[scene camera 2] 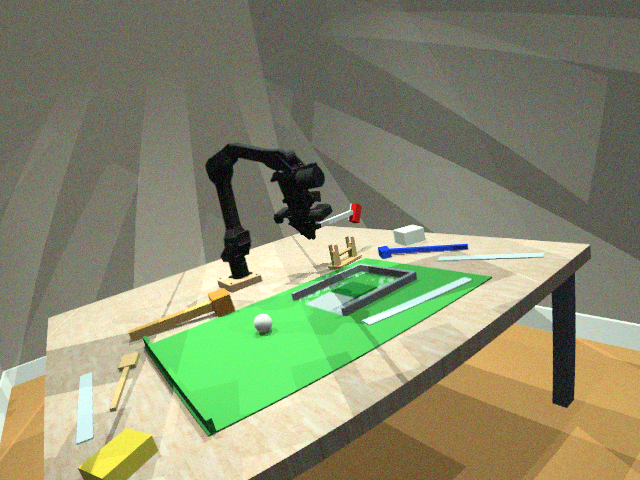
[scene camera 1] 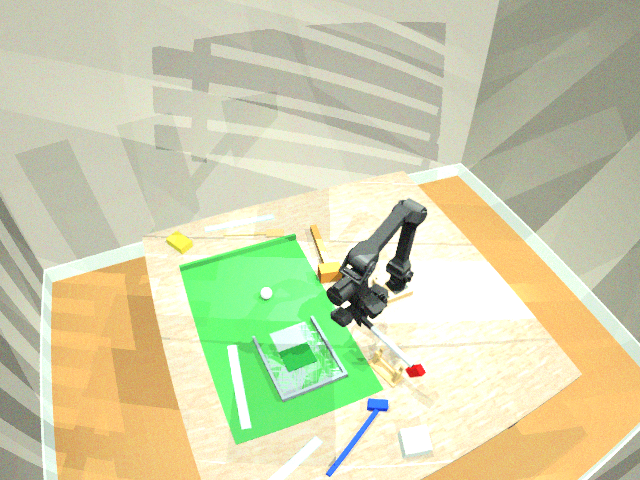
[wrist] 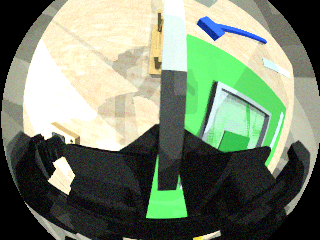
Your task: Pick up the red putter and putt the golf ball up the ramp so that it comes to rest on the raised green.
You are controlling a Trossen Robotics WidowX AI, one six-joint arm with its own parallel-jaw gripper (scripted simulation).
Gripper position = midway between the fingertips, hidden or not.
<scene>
My gripper (scene camera 2: 312, 239) holds a red putter. Further things: a wooden mallet (scene camera 2: 220, 302) and a green mat (scene camera 2: 234, 371).
The wooden mallet is seen too in scene camera 1 (scene camera 1: 328, 271). My gripper also shows in scene camera 1 (scene camera 1: 361, 324) and in the wrist view (wrist: 166, 128). The green mat shows as well in scene camera 1 (scene camera 1: 224, 296) and in the wrist view (wrist: 206, 63). The wrist view does not show the wooden mallet, which is hidden by my gripper.
</scene>
